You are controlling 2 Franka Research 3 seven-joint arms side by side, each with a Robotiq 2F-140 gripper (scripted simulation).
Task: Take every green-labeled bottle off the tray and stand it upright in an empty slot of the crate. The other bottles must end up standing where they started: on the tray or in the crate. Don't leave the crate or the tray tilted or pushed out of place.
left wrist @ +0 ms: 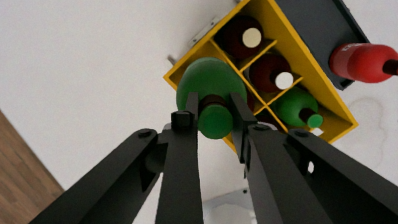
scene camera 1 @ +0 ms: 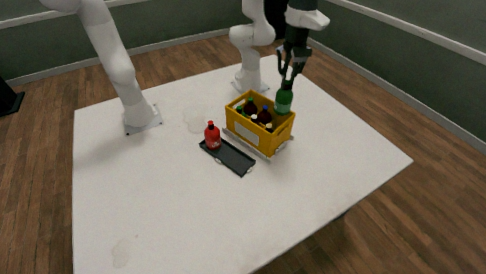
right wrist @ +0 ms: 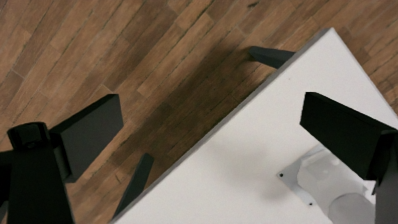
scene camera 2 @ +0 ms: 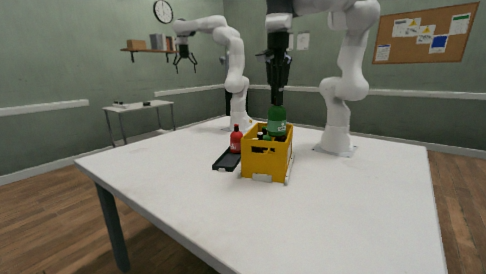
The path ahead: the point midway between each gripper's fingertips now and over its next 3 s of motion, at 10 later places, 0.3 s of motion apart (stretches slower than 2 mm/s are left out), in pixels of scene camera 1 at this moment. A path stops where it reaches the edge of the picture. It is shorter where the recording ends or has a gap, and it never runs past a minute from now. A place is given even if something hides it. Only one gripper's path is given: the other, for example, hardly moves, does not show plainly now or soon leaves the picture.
My left gripper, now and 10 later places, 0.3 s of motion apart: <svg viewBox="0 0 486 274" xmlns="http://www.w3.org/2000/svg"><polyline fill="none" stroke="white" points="286,88 285,89 285,91 285,92 284,94 284,95 284,96 284,96 284,97 284,98 283,100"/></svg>
